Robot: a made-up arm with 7 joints.
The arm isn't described. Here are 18 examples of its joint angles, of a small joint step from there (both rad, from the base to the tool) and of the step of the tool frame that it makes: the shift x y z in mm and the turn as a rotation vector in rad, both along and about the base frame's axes.
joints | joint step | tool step
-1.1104 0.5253 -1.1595 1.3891 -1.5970 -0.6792 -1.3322 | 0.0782 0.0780 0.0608 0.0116 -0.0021 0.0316 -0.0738 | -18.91 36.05 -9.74 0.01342 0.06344 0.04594
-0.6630 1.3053 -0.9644 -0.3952 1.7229 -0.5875 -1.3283 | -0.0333 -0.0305 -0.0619 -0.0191 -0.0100 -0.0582 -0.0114 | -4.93 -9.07 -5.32 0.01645 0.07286 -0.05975
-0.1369 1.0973 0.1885 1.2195 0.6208 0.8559 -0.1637 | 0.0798 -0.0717 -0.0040 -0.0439 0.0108 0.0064 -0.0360 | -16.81 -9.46 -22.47 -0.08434 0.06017 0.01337
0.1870 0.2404 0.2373 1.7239 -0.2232 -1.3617 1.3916 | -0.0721 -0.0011 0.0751 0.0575 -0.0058 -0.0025 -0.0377 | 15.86 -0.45 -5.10 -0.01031 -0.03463 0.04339
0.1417 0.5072 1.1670 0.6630 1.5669 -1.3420 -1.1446 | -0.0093 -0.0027 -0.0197 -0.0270 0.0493 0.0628 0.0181 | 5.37 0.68 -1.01 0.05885 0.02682 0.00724
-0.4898 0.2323 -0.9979 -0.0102 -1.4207 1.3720 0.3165 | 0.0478 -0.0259 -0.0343 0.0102 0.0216 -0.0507 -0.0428 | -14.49 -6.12 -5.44 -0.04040 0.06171 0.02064
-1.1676 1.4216 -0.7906 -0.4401 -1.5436 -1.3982 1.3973 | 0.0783 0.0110 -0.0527 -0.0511 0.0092 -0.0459 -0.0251 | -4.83 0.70 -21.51 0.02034 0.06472 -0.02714
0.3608 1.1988 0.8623 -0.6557 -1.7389 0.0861 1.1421 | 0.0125 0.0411 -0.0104 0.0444 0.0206 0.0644 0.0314 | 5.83 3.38 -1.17 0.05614 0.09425 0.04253
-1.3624 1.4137 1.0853 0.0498 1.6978 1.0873 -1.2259 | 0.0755 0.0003 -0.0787 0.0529 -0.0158 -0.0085 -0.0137 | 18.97 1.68 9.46 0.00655 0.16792 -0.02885
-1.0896 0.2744 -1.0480 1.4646 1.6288 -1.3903 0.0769 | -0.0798 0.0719 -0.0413 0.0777 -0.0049 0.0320 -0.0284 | 19.03 27.87 22.66 0.14350 -0.09793 0.06096
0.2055 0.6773 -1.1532 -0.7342 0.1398 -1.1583 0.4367 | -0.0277 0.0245 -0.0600 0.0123 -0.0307 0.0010 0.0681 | -2.47 0.74 -1.76 -0.01812 0.10320 -0.02738
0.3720 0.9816 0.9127 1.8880 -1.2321 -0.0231 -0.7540 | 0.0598 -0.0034 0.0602 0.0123 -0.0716 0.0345 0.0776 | -14.47 -5.76 7.81 0.02928 -0.01886 0.16046
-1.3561 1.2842 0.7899 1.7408 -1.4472 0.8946 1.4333 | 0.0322 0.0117 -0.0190 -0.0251 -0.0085 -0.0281 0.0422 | -6.04 6.31 -0.94 0.02930 0.07080 0.04449
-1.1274 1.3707 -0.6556 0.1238 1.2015 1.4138 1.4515 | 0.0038 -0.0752 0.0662 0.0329 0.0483 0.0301 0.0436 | 4.73 -4.27 -2.52 -0.00566 -0.08615 0.00785
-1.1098 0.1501 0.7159 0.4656 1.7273 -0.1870 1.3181 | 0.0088 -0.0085 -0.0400 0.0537 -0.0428 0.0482 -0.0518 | 3.77 -7.98 -10.01 -0.05371 0.09698 -0.02215
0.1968 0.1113 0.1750 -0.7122 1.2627 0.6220 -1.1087 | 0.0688 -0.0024 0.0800 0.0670 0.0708 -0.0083 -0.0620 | -15.69 16.01 -10.34 0.05437 0.17686 0.10180
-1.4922 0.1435 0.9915 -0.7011 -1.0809 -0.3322 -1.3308 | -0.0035 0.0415 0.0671 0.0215 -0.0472 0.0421 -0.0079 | -2.61 12.22 -2.18 -0.00234 0.00483 0.01141
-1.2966 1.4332 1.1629 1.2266 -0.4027 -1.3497 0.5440 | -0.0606 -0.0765 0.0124 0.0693 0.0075 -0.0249 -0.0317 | 28.32 -2.18 -16.00 -0.06897 0.00347 -0.09227
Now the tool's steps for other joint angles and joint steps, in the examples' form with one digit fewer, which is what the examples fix.
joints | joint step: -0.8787 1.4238 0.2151 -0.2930 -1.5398 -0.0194 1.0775 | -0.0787 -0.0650 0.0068 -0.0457 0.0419 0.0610 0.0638
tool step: -3.2 -9.9 3.6 -0.0211 -0.0312 -0.0051
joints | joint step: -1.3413 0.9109 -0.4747 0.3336 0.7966 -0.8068 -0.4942 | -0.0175 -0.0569 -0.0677 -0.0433 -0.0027 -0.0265 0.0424
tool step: -2.1 -25.6 -8.7 0.0124 0.0072 -0.1501
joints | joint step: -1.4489 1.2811 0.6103 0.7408 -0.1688 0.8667 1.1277 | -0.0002 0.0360 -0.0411 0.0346 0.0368 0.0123 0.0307
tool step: -4.8 4.1 0.6 0.0025 0.0775 0.0840
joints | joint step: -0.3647 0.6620 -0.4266 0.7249 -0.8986 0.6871 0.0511 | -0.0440 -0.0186 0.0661 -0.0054 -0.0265 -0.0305 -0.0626
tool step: 19.6 -3.7 9.7 -0.1107 -0.1247 0.0377
